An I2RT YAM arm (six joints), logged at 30 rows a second.
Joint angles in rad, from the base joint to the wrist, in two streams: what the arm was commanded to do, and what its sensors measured. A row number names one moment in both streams.
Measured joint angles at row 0:
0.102, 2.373, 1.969, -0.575, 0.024, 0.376
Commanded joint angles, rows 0 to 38:
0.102, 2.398, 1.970, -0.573, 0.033, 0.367
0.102, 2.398, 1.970, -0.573, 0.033, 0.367
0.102, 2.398, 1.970, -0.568, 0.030, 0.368
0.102, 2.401, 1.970, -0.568, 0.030, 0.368
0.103, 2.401, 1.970, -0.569, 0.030, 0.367
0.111, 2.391, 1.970, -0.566, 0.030, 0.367
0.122, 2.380, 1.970, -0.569, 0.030, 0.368
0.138, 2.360, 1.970, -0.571, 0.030, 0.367
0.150, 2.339, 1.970, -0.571, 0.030, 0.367
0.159, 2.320, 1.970, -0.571, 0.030, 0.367
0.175, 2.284, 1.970, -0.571, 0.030, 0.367
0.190, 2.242, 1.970, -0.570, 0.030, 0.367
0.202, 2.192, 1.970, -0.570, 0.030, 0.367
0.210, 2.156, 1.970, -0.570, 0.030, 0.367
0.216, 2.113, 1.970, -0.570, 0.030, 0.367
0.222, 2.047, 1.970, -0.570, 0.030, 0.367
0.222, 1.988, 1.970, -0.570, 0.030, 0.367
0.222, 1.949, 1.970, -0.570, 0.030, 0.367
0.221, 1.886, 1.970, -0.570, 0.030, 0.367
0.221, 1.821, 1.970, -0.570, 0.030, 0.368
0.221, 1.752, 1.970, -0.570, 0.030, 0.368
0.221, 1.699, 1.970, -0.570, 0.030, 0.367
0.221, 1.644, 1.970, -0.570, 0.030, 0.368
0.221, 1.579, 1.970, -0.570, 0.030, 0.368
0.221, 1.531, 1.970, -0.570, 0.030, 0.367
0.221, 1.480, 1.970, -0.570, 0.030, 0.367
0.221, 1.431, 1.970, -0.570, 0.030, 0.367
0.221, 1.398, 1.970, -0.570, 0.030, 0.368
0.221, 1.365, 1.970, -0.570, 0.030, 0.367
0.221, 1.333, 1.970, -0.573, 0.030, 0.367
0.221, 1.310, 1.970, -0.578, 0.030, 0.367
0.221, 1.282, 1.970, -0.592, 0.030, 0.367
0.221, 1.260, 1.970, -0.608, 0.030, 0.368
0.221, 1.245, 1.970, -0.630, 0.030, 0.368
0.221, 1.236, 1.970, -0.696, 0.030, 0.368
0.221, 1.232, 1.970, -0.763, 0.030, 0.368
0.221, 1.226, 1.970, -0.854, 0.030, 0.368
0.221, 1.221, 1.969, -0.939, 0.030, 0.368
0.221, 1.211, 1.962, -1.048, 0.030, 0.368
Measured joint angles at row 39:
0.220, 1.212, 1.978, -0.866, 0.027, 0.376
